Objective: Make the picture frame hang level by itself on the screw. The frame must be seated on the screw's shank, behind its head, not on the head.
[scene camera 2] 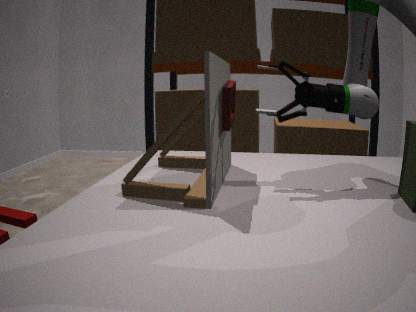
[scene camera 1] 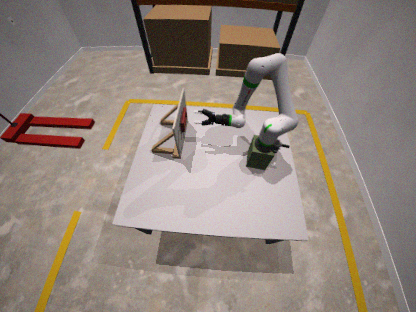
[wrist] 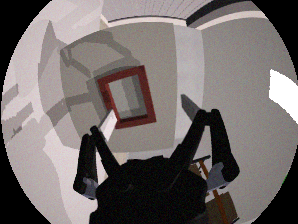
Note:
I see my gripper (scene camera 2: 256, 88) and a grey board (scene camera 2: 216, 70).
My gripper shows as well in the wrist view (wrist: 147, 108).

